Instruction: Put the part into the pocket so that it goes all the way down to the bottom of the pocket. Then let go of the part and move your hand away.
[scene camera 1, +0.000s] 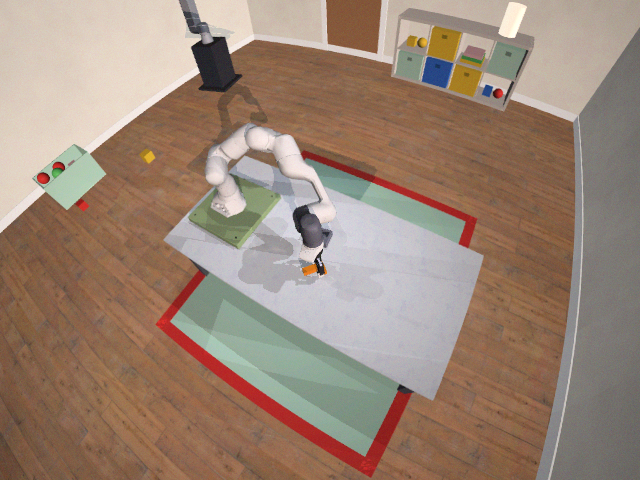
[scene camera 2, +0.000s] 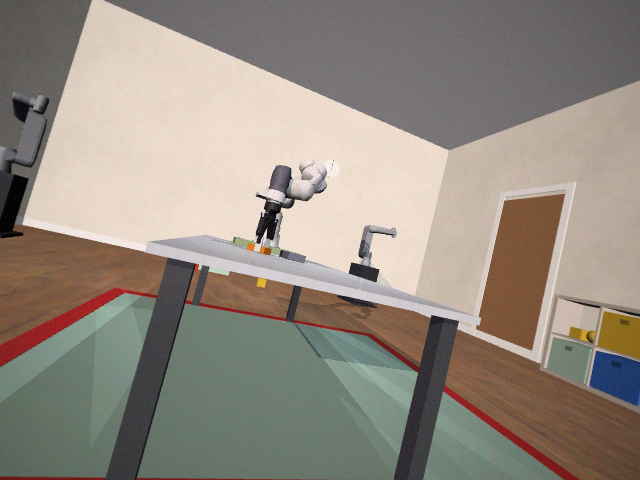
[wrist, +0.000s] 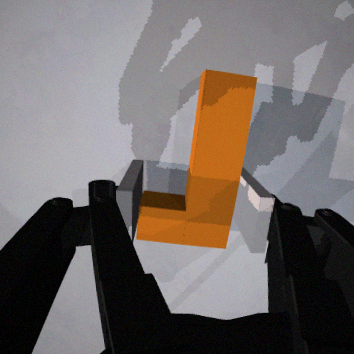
my gripper: grips an orange L-shaped part (wrist: 202, 216)
